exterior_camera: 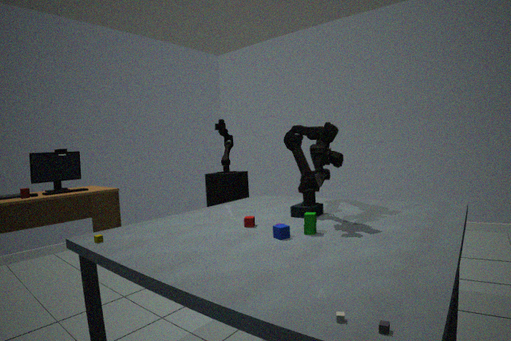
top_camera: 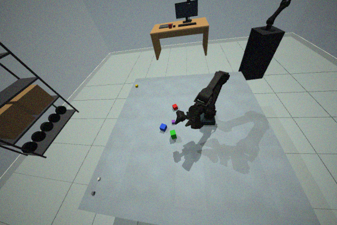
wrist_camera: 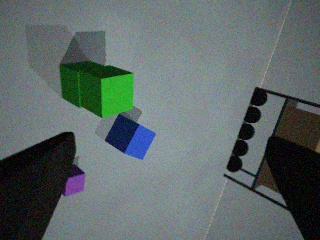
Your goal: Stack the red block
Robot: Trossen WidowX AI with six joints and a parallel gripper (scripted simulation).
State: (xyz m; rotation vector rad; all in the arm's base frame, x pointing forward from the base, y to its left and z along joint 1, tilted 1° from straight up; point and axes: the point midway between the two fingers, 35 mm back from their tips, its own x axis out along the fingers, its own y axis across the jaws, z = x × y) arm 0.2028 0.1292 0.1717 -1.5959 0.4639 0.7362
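Now: the red block 4 cm ahead of my gripper tip, 30 cm to the right of it and 18 cm below it. The rest, counted from my gripper tip: blue block (15 cm ahead, 9 cm to the right, 17 cm below); then small purple block (6 cm ahead, 14 cm to the right, 18 cm below); then yellow cube (49 cm ahead, 70 cm to the right, 18 cm below).
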